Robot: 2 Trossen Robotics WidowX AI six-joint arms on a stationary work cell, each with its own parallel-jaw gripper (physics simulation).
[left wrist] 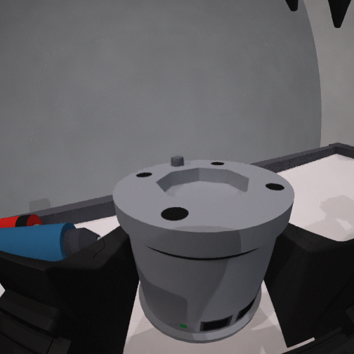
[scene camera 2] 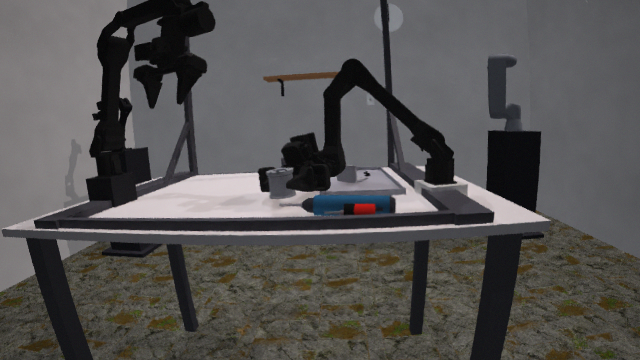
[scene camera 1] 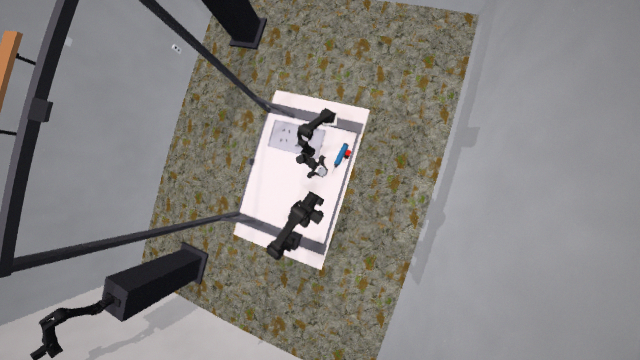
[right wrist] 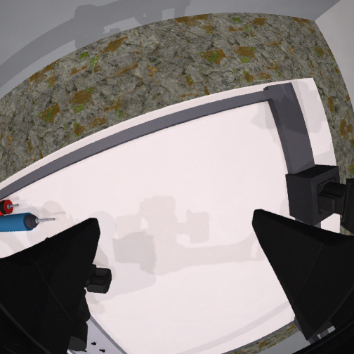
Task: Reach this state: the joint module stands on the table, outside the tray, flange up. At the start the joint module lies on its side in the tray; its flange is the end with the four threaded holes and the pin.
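Places are measured from the left arm's base along level axes (x ahead, y left, z up), in metres.
Where they show: left gripper, between the fingertips: (scene camera 2: 275, 186) (scene camera 1: 325, 173); right gripper, between the fingertips: (scene camera 2: 164, 106); left arm's base, origin of its link: (scene camera 2: 440, 182) (scene camera 1: 330, 118); right arm's base, origin of its link: (scene camera 2: 110, 175) (scene camera 1: 290, 241).
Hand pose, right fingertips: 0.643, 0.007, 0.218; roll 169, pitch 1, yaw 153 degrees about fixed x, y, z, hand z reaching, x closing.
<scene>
Each offset is from my right fingertips to the centre of the thing, as dx, dy, dz. Level surfaces: height alone.
The grey joint module @[-0.249, -0.016, -0.191] (scene camera 1: 321, 171) (scene camera 2: 281, 183) (left wrist: 200, 240) is upright, flange up; its four holes and the pin show on top in the left wrist view. It is outside the tray @[-0.485, -0.258, -0.241] (scene camera 1: 276, 142) (scene camera 2: 365, 192), over the white table @[dz -0.249] (scene camera 1: 270, 185) (scene camera 2: 225, 186). Its base is at or very near the table top; I cannot tell whether it touches. My left gripper (scene camera 1: 318, 169) (scene camera 2: 287, 181) (left wrist: 196, 217) is shut on the module's body, one finger on each side. My right gripper (scene camera 1: 320, 206) (scene camera 2: 166, 104) (right wrist: 177, 223) is open and empty, high above the table.
A blue screwdriver @[-0.355, +0.088, -0.228] (scene camera 1: 341, 154) (scene camera 2: 330, 204) (left wrist: 37, 241) (right wrist: 15, 223) lies near the module. A smaller red one @[-0.373, +0.136, -0.232] (scene camera 1: 348, 153) (scene camera 2: 365, 209) (left wrist: 20, 221) (right wrist: 6, 206) lies beside it, by the dark frame bar (scene camera 2: 240, 223). A grey block @[-0.467, -0.236, -0.217] (scene camera 2: 347, 174) shows at the tray.
</scene>
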